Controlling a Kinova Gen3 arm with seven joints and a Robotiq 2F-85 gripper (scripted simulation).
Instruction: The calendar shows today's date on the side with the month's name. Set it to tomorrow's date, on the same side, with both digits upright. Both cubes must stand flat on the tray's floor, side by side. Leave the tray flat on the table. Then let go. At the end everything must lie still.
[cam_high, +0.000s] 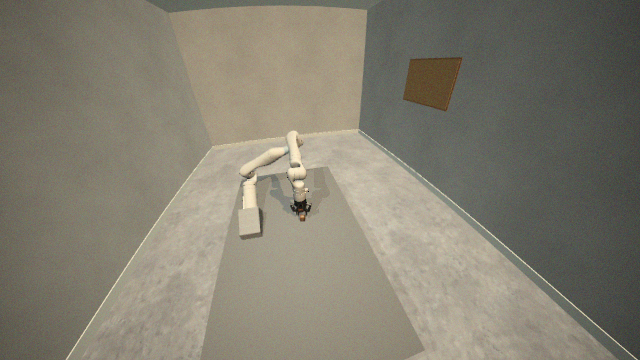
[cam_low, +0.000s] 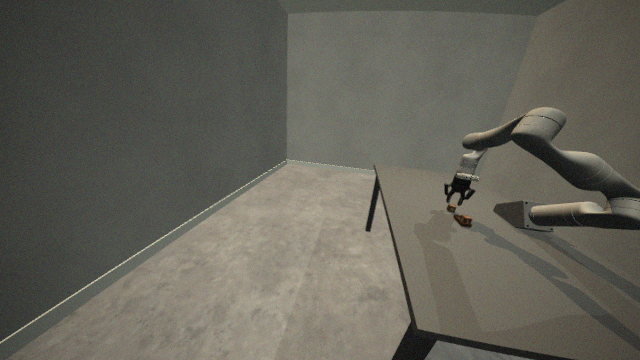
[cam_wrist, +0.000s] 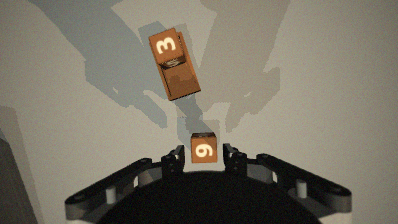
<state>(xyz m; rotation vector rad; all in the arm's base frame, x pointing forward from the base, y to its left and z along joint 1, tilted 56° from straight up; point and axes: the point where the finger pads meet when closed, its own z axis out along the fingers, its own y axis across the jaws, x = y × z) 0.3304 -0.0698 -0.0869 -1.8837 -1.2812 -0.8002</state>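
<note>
Right now my hand is 40 mm above the digit cube. The rest, counted from my hand: orange tray: 110 mm to the left, 50 mm below.
</note>
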